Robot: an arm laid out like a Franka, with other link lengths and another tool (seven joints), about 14 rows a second.
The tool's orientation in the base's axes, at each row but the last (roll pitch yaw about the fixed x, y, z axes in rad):
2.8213 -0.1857 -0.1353
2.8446 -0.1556 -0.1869
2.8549 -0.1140 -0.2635
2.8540 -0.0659 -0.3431
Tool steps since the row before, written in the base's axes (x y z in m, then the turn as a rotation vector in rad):
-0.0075 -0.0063 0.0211 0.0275 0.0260 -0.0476
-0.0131 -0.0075 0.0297 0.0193 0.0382 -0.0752
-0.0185 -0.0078 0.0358 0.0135 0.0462 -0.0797
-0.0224 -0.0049 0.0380 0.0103 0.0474 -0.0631
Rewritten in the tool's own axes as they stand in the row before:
-0.0026 0.0138 -0.0186 0.0145 -0.0441 0.0393
-0.0067 0.0185 -0.0269 0.0001 -0.0616 0.0608
-0.0117 0.0224 -0.0324 -0.0081 -0.0686 0.0625
-0.0169 0.0228 -0.0341 -0.0104 -0.0639 0.0463

